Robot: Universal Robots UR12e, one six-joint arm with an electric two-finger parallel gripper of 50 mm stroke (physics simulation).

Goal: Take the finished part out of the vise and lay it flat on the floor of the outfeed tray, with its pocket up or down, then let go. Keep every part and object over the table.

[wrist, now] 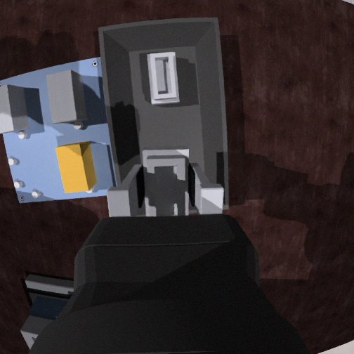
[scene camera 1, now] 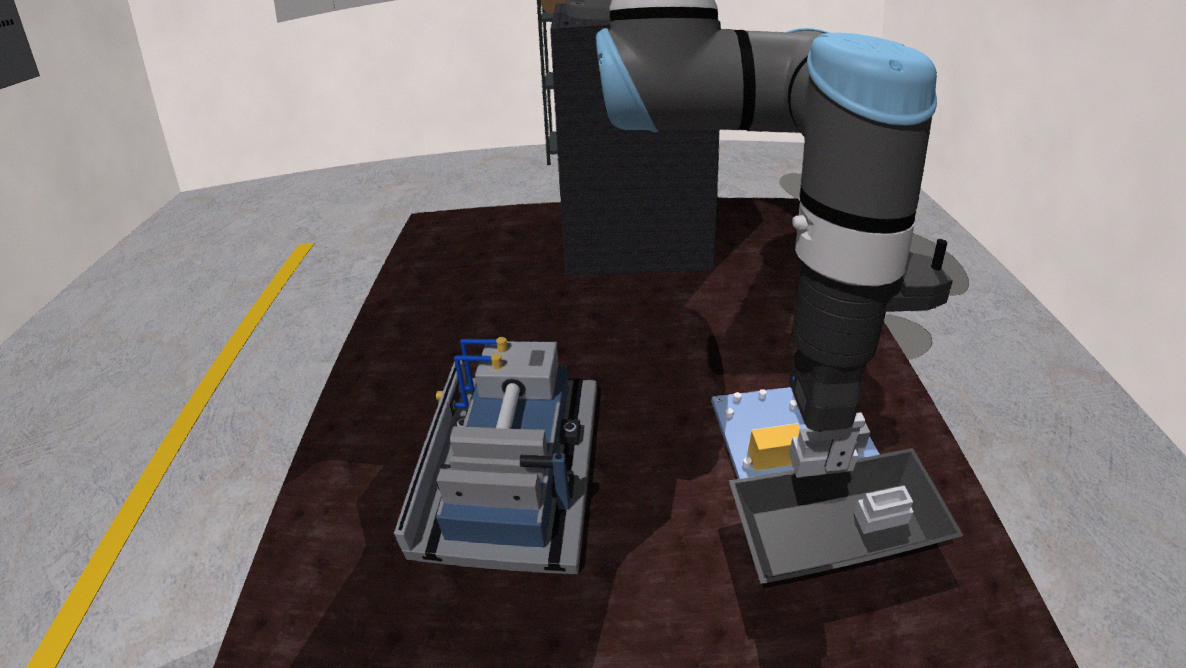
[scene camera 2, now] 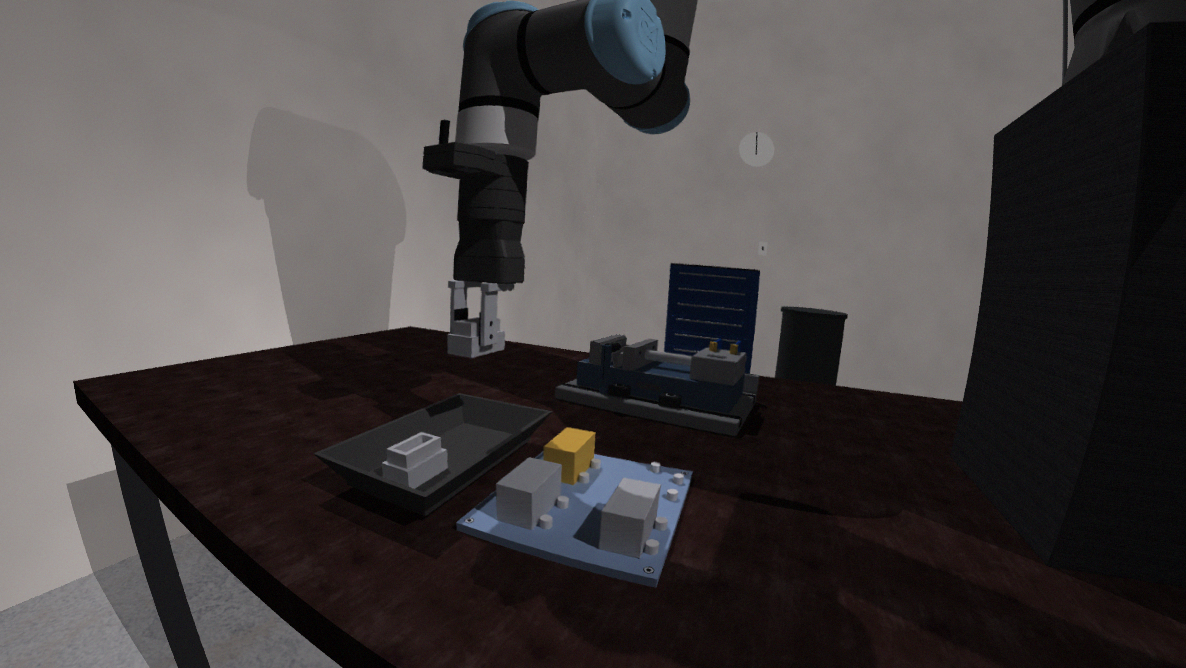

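Seen in the pictures: gripper, fingertip midpoint: (scene camera 1: 830, 452) (scene camera 2: 472, 341); arm's base, link origin: (scene camera 2: 1165, 97).
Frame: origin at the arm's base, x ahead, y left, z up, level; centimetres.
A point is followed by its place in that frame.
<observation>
My gripper (scene camera 1: 840, 446) {x 67.2, y 27.9, z -32.2 cm} (scene camera 2: 473, 323) {x 67.2, y 27.9, z -32.2 cm} (wrist: 165, 176) is shut on the finished part (scene camera 1: 806, 461) {x 69.4, y 25.1, z -31.3 cm} (scene camera 2: 464, 344) {x 66.1, y 30.0, z -32.0 cm} (wrist: 165, 153), a light grey stepped block. It hangs level, wide step down, well above the table; its recess seems to face up. In the wrist view it overlaps the near end of the dark grey outfeed tray (scene camera 1: 796, 535) {x 68.1, y 26.8, z -44.3 cm} (scene camera 2: 477, 438) {x 68.3, y 26.4, z -44.2 cm} (wrist: 211, 100). A similar stepped part (scene camera 1: 884, 516) {x 67.0, y 36.8, z -42.1 cm} (scene camera 2: 414, 468) {x 63.3, y 38.7, z -42.2 cm} (wrist: 172, 75) stands at the tray's other end, pocket up. The vise (scene camera 1: 489, 489) {x 71.3, y -4.8, z -36.6 cm} (scene camera 2: 647, 386) {x 60.1, y -0.7, z -41.5 cm} shows no part between its jaws.
A pale blue plate (scene camera 1: 759, 408) {x 46.9, y 23.0, z -44.6 cm} (wrist: 37, 150) with white pegs lies beside the tray. It carries a yellow block (scene camera 1: 770, 448) {x 57.8, y 23.6, z -41.2 cm} (scene camera 2: 569, 456) {x 53.9, y 27.3, z -41.6 cm} (wrist: 75, 167) and two grey blocks (scene camera 2: 528, 495) {x 51.6, y 35.9, z -41.4 cm} (scene camera 2: 628, 521) {x 43.5, y 33.9, z -41.5 cm}. Blue pipes (scene camera 1: 477, 358) {x 53.3, y -11.3, z -34.6 cm} rise beside the vise. A tall dark pedestal (scene camera 1: 639, 182) {x 12.2, y 3.6, z -28.3 cm} stands behind.
</observation>
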